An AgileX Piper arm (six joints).
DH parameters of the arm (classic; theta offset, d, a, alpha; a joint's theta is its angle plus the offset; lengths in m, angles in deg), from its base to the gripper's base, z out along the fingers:
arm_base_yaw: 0 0.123 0 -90
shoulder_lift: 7.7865 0 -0.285 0
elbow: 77.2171 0 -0.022 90
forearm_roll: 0 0.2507 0 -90
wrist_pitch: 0 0 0 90
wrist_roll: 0 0.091 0 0
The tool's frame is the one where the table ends.
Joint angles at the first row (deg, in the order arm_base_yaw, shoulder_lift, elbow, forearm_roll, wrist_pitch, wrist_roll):
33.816, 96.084, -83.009, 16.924, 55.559, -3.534
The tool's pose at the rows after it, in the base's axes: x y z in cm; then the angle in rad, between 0 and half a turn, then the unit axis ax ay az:
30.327, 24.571, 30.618, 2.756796, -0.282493, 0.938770, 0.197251
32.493, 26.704, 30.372, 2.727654, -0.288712, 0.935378, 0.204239
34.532, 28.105, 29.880, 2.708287, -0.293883, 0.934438, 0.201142
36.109, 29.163, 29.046, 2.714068, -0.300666, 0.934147, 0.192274
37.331, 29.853, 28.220, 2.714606, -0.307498, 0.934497, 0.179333
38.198, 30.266, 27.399, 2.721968, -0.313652, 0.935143, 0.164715
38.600, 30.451, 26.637, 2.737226, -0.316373, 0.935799, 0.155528
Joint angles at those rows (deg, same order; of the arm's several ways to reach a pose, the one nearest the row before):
35.927, 101.778, -89.981, 16.296, 55.420, -3.534
36.557, 107.786, -97.703, 16.297, 55.198, -3.535
36.557, 113.184, -104.766, 15.445, 55.925, -3.535
36.557, 118.040, -110.937, 14.409, 57.891, -3.535
36.558, 121.833, -115.673, 12.874, 59.342, -3.534
36.558, 124.745, -119.145, 11.313, 60.834, -3.533
36.558, 126.371, -120.539, 10.551, 61.765, -3.533

